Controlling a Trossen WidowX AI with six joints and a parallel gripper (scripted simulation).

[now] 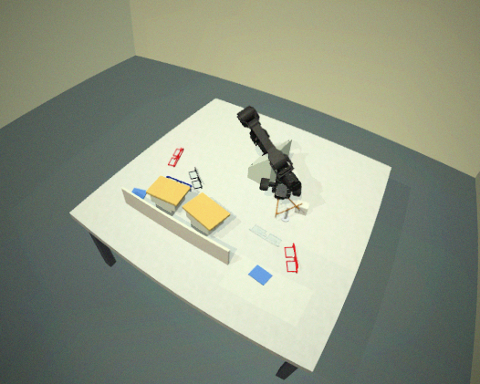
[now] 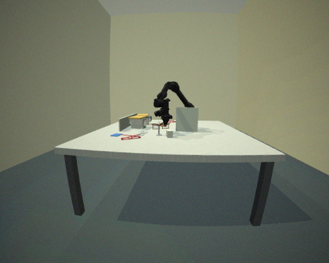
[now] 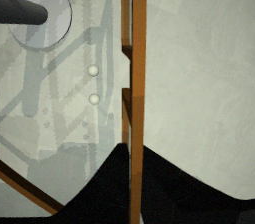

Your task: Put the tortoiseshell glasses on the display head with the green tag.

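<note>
Now: gripper tip 5 cm short of the small post, 6 cm to the right of it and 3 cm above it. From my gripper tip the other things lie so: display head: 20 cm ahead, 46 cm to the right; then white cube: 3 cm behind, 12 cm to the left, 3 cm below; then long white board: 35 cm ahead, 36 cm to the right.
</note>
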